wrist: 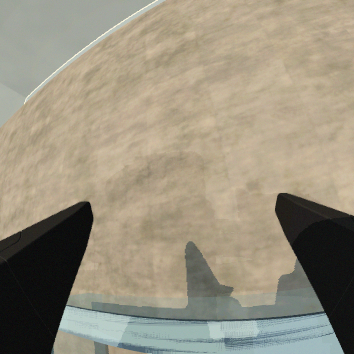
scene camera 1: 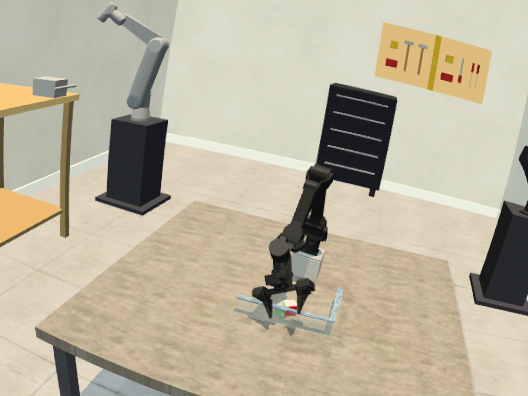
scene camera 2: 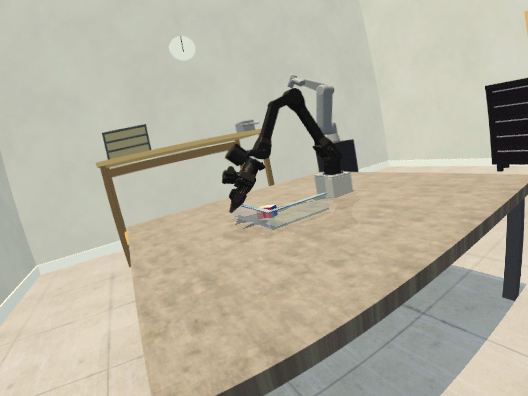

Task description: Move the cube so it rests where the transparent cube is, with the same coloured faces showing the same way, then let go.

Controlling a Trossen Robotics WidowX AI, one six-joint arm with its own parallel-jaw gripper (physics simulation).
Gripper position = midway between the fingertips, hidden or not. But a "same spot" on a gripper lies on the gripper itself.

my gripper: wrist 185, 206; scene camera 1; scene camera 2
same spot on my gripper: [scene camera 1: 265, 299] = [scene camera 2: 231, 197]
